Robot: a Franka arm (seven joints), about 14 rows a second.
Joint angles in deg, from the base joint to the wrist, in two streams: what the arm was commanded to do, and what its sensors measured. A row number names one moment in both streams.
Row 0, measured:
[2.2, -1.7, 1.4, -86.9, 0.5, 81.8, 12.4]
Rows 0 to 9, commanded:
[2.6, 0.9, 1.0, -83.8, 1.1, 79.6, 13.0]
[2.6, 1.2, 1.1, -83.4, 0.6, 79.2, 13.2]
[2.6, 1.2, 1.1, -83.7, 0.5, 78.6, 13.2]
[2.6, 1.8, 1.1, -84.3, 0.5, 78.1, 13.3]
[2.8, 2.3, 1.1, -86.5, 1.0, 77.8, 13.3]
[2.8, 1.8, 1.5, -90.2, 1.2, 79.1, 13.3]
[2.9, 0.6, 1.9, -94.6, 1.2, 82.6, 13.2]
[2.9, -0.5, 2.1, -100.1, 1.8, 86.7, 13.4]
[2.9, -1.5, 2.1, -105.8, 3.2, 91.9, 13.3]
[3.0, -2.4, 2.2, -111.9, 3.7, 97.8, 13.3]
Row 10, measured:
[2.6, 1.6, 2.2, -98.8, 1.7, 88.2, 12.5]
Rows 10 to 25, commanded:
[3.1, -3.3, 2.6, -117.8, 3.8, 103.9, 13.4]
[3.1, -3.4, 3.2, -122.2, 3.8, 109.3, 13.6]
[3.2, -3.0, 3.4, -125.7, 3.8, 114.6, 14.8]
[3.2, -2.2, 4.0, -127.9, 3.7, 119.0, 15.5]
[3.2, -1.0, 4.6, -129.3, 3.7, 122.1, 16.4]
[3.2, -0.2, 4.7, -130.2, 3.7, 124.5, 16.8]
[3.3, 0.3, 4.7, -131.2, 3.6, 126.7, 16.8]
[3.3, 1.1, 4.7, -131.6, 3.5, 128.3, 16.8]
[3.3, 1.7, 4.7, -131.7, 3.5, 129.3, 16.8]
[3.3, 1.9, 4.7, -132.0, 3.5, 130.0, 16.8]
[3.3, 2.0, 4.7, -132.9, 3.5, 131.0, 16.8]
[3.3, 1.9, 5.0, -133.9, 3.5, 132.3, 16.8]
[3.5, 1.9, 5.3, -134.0, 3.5, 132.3, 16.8]
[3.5, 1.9, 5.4, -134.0, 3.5, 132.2, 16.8]
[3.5, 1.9, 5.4, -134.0, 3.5, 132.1, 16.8]
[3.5, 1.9, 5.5, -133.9, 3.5, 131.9, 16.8]
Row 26, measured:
[2.8, 2.4, 5.6, -133.4, 2.6, 130.9, 15.8]
